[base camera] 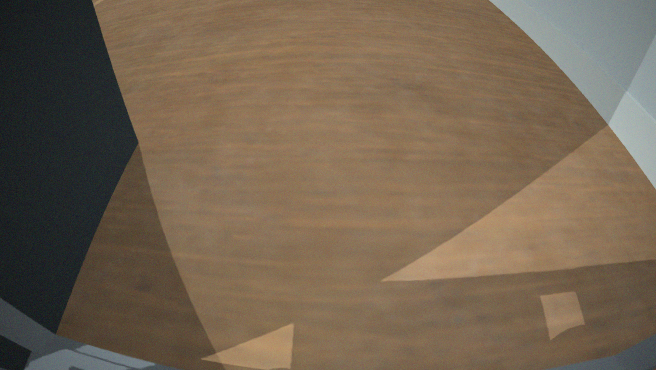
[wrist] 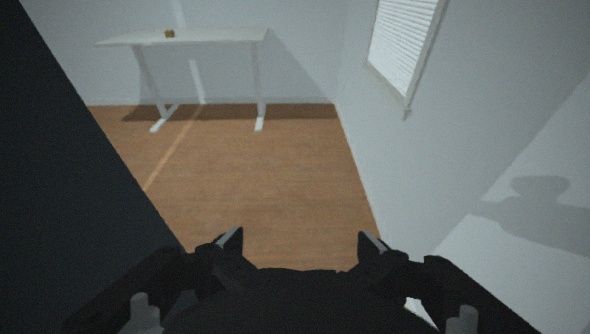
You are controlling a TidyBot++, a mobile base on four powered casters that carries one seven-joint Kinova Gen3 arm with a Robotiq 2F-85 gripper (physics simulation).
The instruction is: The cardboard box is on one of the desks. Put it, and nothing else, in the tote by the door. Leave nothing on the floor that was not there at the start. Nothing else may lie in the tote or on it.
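Places are measured from the arm's base along level axes (x ahead, y left, z up), in centimetres.
Pixels of known places: gripper, fingertip midpoint: (wrist: 300, 242).
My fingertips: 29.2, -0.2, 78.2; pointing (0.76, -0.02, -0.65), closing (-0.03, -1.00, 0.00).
Observation:
Behind a point stands the place of what it marks, as x, y, z.
A small brown box-like thing (wrist: 169, 33) {245.6, 118.8, 58.8} sits on top of a white desk (wrist: 225, 35) {252.3, 68.3, 55.4} against the far wall in the wrist view; it is too small to tell surely that it is the cardboard box. My gripper (wrist: 300, 242) {29.1, -0.2, 78.2} is open, its fingers wide apart with floor showing between them. It is far from the desk. The tote does not show in either view.
A dark upright panel (base camera: 55, 125) {36.8, 34.0, -23.6} (wrist: 60, 165) {42.7, 34.1, 73.5} stands close on the left. A pale wall (base camera: 595, 45) {81.0, -61.5, -27.5} (wrist: 480, 100) {87.1, -61.3, 64.7} runs along the right, with a blind-covered window (wrist: 405, 40) {151.6, -59.4, 70.4}. The wood floor (base camera: 325, 175) {45.1, 2.1, -39.6} (wrist: 260, 175) {158.4, 31.6, -39.6} stretches between them towards the desk.

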